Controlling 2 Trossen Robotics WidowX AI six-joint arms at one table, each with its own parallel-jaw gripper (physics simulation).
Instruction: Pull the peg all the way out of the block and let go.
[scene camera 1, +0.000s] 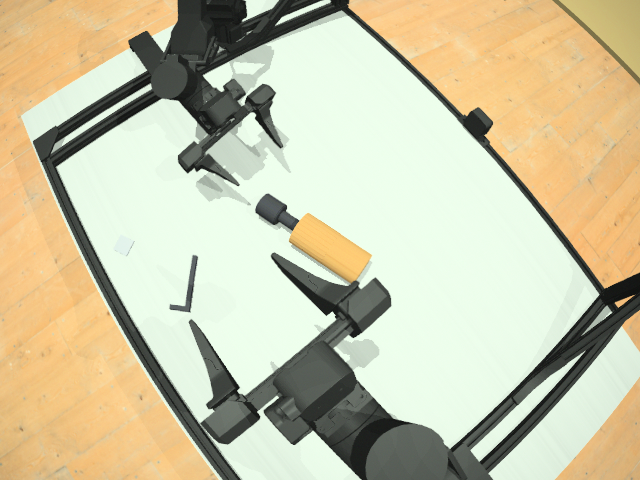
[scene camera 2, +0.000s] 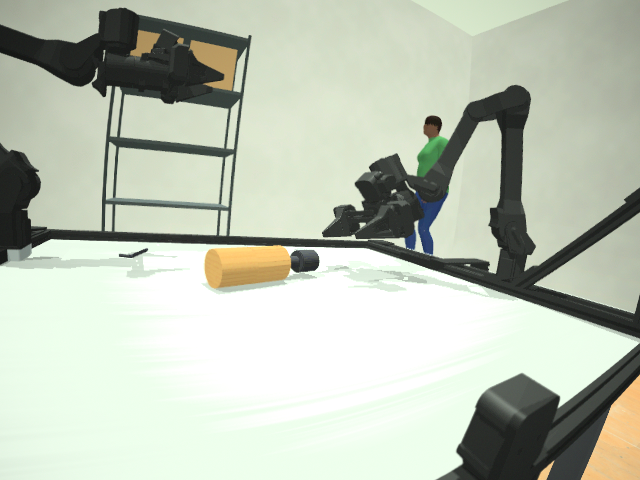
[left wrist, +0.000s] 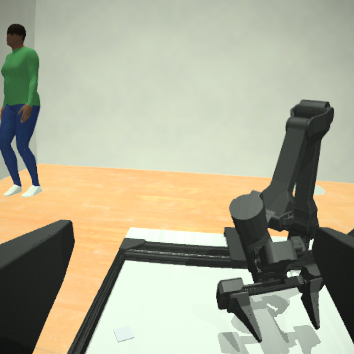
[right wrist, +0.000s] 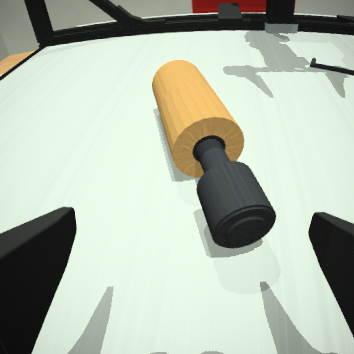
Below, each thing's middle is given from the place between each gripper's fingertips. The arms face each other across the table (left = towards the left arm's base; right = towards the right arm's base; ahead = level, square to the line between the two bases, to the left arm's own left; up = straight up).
Labels:
Now: left hand 32 cm above the wooden cylindrical block (scene camera 2: 224, 267), 16 cm past it and 10 cm to the left of it. From my left hand the other things lie so: black peg (scene camera 1: 270, 208) (32 cm below, 16 cm to the right, 11 cm behind).
Right now my right hand is 20 mm past the black peg, 90 mm to the right of it and 50 mm above it. Also, from my right hand: wooden cylindrical block 60 mm behind, 150 mm to the left, 50 mm below.

